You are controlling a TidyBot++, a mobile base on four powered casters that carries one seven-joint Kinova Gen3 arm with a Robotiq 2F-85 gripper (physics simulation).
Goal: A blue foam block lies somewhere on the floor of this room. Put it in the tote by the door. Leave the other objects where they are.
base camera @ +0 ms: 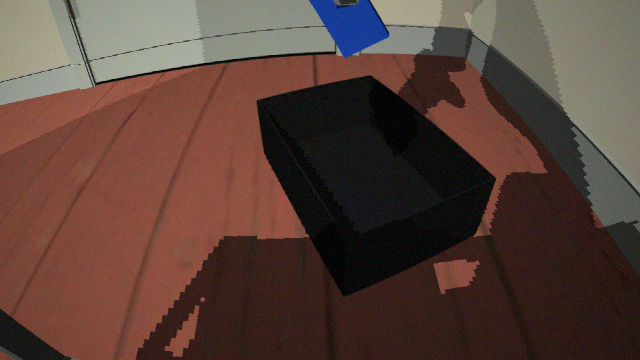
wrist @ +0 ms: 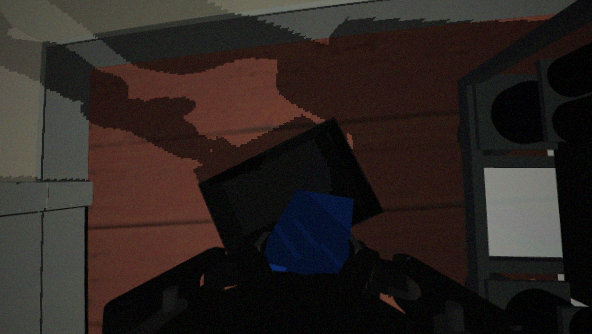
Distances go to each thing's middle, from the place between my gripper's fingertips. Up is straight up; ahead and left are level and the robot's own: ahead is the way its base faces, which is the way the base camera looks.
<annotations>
The black tote (base camera: 379, 188) lies 4 cm ahead of my hand, 2 cm to the right of it and 23 cm below it.
</annotations>
